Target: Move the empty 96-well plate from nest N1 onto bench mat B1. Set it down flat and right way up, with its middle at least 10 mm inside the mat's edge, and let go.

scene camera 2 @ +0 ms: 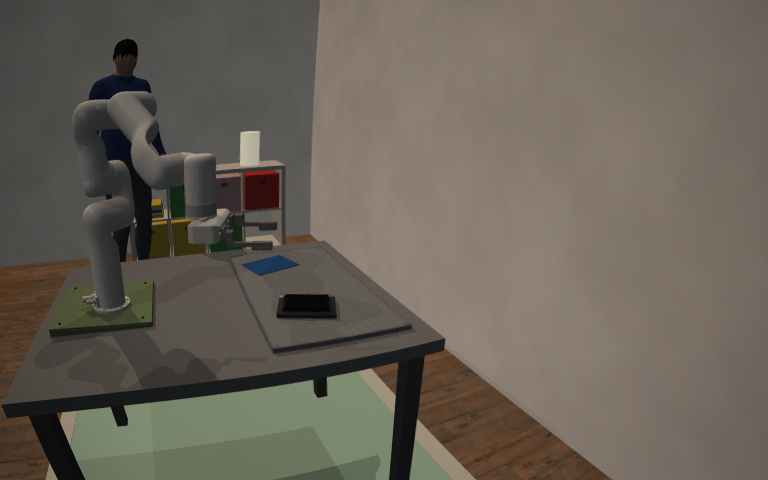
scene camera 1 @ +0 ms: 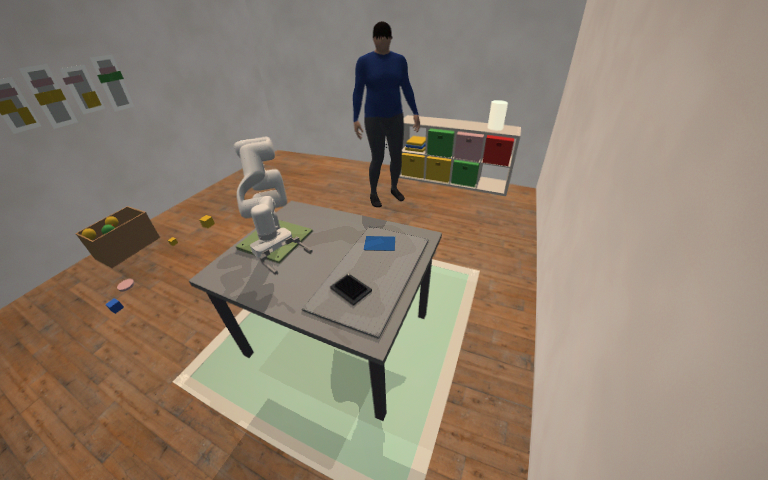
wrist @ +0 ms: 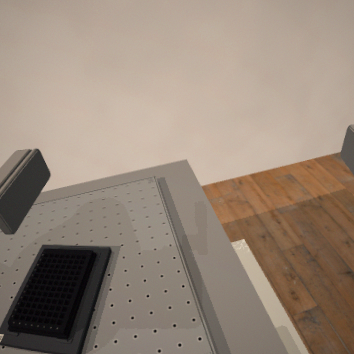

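Where they show: end effector, tool point: (scene camera 2: 265,235) (scene camera 1: 291,259) (wrist: 186,177); arm's base, origin of the base link: (scene camera 2: 112,305).
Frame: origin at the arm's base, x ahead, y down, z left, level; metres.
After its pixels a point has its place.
Note:
The black 96-well plate (scene camera 1: 351,288) @[x 0.561, y -0.021, z -0.287 m] (scene camera 2: 306,302) @[x 0.545, y -0.019, z -0.282 m] (wrist: 52,290) @[x 0.542, y -0.019, z -0.270 m] sits flat in the dark nest (scene camera 2: 306,315) @[x 0.521, y -0.003, z -0.322 m] (wrist: 90,305) @[x 0.506, y -0.005, z -0.312 m], at the near part of the pegboard. The blue bench mat (scene camera 1: 379,243) @[x 0.603, y 0.004, z 0.096 m] (scene camera 2: 270,264) @[x 0.606, y 0.004, z 0.099 m] lies flat on the pegboard's far part; it does not show in the wrist view. My gripper (scene camera 1: 291,259) @[x 0.377, y -0.268, z -0.409 m] (scene camera 2: 272,235) @[x 0.377, y -0.268, z -0.409 m] (wrist: 187,170) @[x 0.377, y -0.268, z -0.409 m] is open and empty, with its fingers spread wide and level. It is above the table, on the arm-base side of the pegboard, apart from both plate and mat. In the wrist view the plate is at the lower left.
The grey pegboard (scene camera 1: 390,271) @[x 0.708, y 0.006, z -0.114 m] (scene camera 2: 351,328) @[x 0.594, y 0.006, z -0.429 m] (wrist: 150,300) @[x 0.483, y 0.006, z -0.387 m] lies on the table (scene camera 2: 186,339) @[x 0.185, y 0.019, z -0.266 m]. The arm stands on a green base plate (scene camera 2: 141,300) @[x 0.100, y 0.003, z 0.000 m] at the table's other side. A wall runs beyond the pegboard. A person (scene camera 1: 382,84) and a shelf unit (scene camera 1: 461,122) are behind the table.

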